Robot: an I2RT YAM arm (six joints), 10 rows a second.
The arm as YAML. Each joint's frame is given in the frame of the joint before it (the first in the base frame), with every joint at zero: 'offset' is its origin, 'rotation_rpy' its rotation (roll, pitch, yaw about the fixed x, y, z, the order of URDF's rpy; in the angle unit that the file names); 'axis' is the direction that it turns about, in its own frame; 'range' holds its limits. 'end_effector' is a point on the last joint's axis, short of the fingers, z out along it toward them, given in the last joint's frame.
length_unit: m
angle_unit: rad
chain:
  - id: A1
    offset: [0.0, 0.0, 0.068]
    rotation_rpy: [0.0, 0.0, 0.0]
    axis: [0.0, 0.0, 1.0]
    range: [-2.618, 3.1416]
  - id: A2
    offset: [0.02, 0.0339, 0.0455]
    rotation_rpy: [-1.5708, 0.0, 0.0]
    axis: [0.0, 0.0, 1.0]
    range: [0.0, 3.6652]
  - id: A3
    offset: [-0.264, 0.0, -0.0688]
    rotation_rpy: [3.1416, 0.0, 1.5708]
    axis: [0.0, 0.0, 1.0]
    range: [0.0, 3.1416]
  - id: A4
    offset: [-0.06, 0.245, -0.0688]
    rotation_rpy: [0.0, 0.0, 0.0]
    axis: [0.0, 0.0, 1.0]
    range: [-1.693, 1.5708]
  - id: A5
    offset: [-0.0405, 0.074, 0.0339]
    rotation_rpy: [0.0, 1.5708, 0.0]
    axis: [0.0, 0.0, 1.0]
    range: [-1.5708, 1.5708]
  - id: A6
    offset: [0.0, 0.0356, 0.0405]
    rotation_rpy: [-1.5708, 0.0, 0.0]
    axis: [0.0, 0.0, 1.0]
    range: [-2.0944, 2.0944]
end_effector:
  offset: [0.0, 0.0, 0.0]
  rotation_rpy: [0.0, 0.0, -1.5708]
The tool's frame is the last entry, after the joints.
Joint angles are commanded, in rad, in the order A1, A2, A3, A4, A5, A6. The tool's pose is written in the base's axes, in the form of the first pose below.
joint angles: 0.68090 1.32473 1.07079 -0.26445 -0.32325 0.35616
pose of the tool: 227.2 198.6 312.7 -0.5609 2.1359 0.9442
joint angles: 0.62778 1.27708 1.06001 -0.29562 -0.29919 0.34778
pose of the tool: 228.4 178.7 319.0 -0.4943 2.1311 0.8873
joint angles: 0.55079 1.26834 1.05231 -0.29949 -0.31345 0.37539
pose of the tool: 239.1 159.8 318.4 -0.3899 2.1485 0.8734
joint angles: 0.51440 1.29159 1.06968 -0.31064 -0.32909 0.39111
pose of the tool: 248.7 153.8 317.2 -0.3422 2.1724 0.8741
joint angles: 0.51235 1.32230 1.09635 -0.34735 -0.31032 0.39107
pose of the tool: 254.3 155.5 314.5 -0.3248 2.2147 0.8441
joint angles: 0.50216 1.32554 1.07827 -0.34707 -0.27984 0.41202
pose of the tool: 256.3 152.0 307.2 -0.2697 2.2420 0.8124
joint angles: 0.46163 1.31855 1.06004 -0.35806 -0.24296 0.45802
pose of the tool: 260.2 139.0 301.7 -0.1475 2.2721 0.7699
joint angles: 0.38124 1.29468 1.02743 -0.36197 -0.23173 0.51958
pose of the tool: 264.3 114.8 296.7 0.0229 2.2851 0.7445
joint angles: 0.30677 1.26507 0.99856 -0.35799 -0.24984 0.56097
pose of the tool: 264.9 93.2 295.2 0.1432 2.2731 0.7481
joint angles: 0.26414 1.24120 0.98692 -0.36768 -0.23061 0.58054
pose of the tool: 263.4 79.7 296.4 0.2238 2.2580 0.7161
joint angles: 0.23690 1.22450 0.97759 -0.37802 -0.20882 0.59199
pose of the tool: 261.6 70.7 296.5 0.2803 2.2496 0.6835
